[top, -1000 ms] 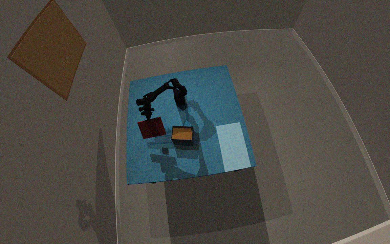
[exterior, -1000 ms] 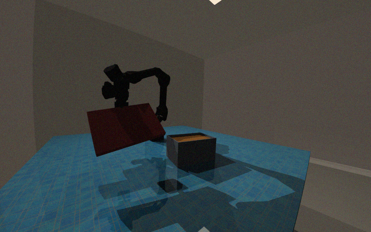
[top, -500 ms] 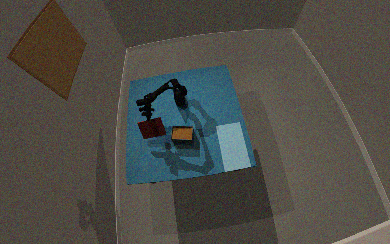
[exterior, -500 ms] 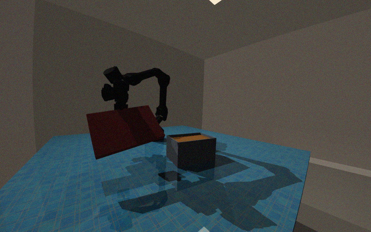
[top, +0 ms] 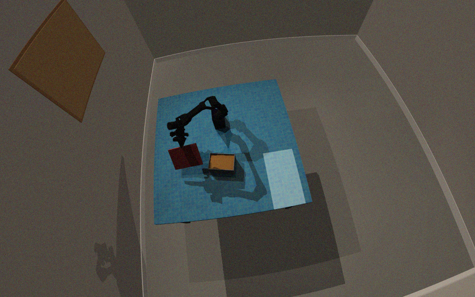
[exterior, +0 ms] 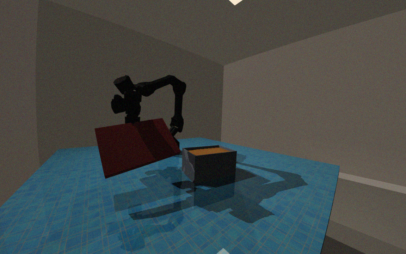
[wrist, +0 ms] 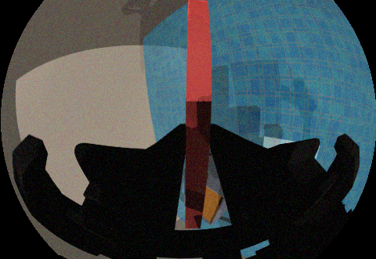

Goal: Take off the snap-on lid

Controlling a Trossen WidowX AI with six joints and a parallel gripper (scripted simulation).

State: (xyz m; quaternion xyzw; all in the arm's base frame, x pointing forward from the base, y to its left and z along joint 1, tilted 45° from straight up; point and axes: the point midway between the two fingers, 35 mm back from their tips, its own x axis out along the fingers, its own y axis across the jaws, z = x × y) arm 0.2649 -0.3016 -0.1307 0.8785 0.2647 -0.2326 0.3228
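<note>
My gripper tip is 60 mm short of the red lid, 10 mm to the right of it and 50 mm above it. The rest, counted from my gripper tip: storage box 130 mm ahead, 290 mm to the left, 160 mm below.
</note>
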